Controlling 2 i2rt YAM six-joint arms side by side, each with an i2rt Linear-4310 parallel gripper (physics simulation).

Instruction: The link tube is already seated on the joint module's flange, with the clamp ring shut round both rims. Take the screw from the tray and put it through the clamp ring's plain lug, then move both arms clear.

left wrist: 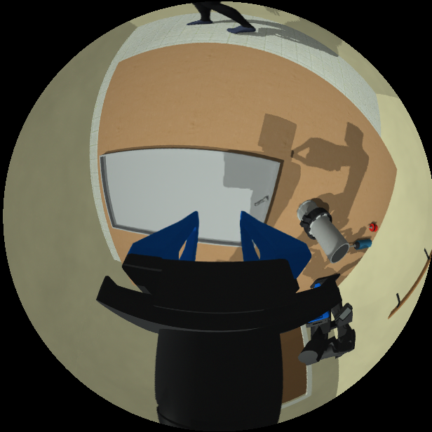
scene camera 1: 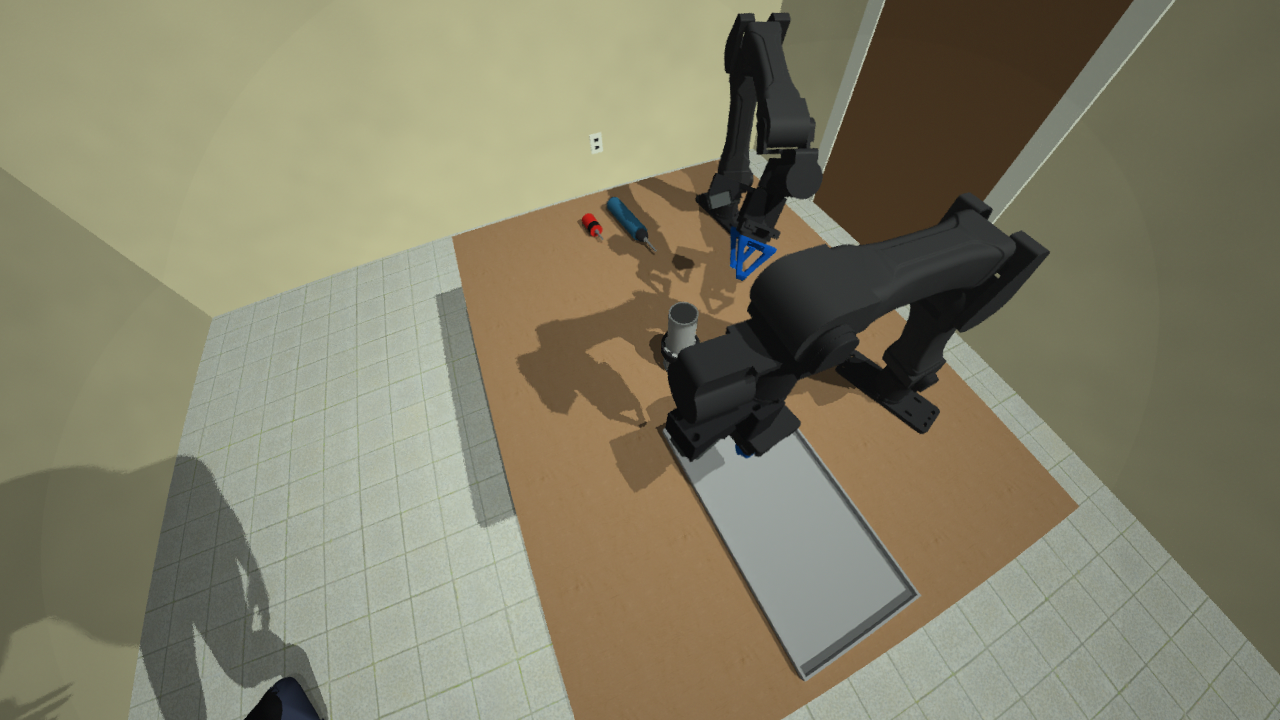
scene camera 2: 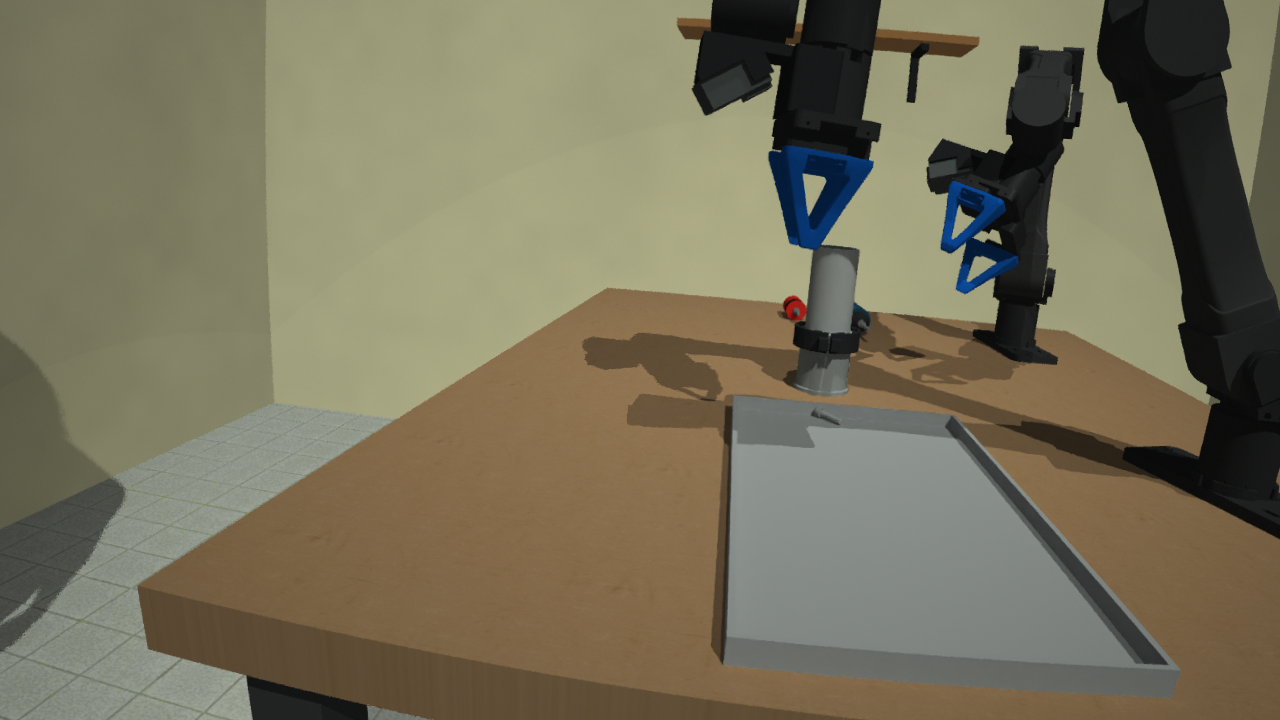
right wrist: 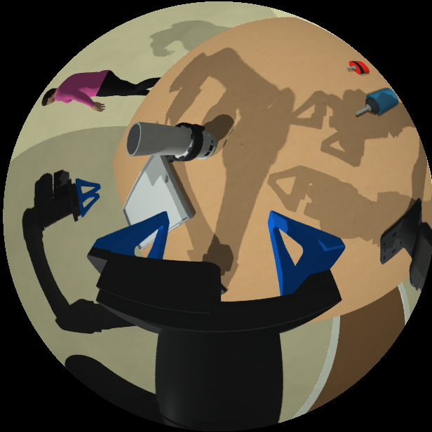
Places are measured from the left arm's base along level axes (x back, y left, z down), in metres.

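Where they show: left gripper, fingertip midpoint: (scene camera 1: 731,439) (scene camera 2: 803,247); right gripper, fingertip midpoint: (scene camera 1: 736,273) (scene camera 2: 953,272); left arm's base, origin of the base link: (scene camera 1: 885,390) (scene camera 2: 1229,496); right arm's base, origin of the base link: (scene camera 1: 724,214) (scene camera 2: 1011,348).
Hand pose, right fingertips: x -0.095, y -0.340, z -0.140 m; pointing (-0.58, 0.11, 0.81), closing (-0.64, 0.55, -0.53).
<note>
Each offset is from my right fingertips to the top centre of the thing. "*": to the spot under its first point.
The small grey screw @(dx -0.201, dy +0.138, dz +0.125 m) (scene camera 2: 825,416) (left wrist: 261,201) lies in the tray @(dx -0.239, dy +0.326, dz +0.124 m) (scene camera 1: 805,537) (scene camera 2: 877,537) (left wrist: 165,190), near its end by the joint module @(dx -0.155, dy +0.009, dz +0.076 m) (scene camera 2: 821,371) (right wrist: 210,145). The grey link tube @(dx -0.155, dy +0.009, dz -0.021 m) (scene camera 1: 682,326) (scene camera 2: 832,291) (left wrist: 330,237) (right wrist: 157,139) stands upright on the module, with the black clamp ring @(* dx -0.184, dy +0.031, dz +0.078 m) (scene camera 2: 810,338) (right wrist: 197,142) round the joint. The plain lug cannot be told apart. My left gripper (scene camera 2: 805,244) (left wrist: 219,216) is partly open and empty, above the tray's screw end, about as high as the tube's top. My right gripper (scene camera 2: 954,270) (right wrist: 218,216) is wide open and empty, away from the tube.
A red-handled tool @(dx -0.024, dy -0.425, dz +0.105 m) (scene camera 1: 590,223) (right wrist: 360,67) and a blue-handled tool @(* dx +0.048, dy -0.378, dz +0.101 m) (scene camera 1: 626,217) (right wrist: 382,101) lie on the table beyond the tube. The left forearm reaches over the table beside the tube in scene camera 1. A person (right wrist: 82,87) stands past the table's edge.
</note>
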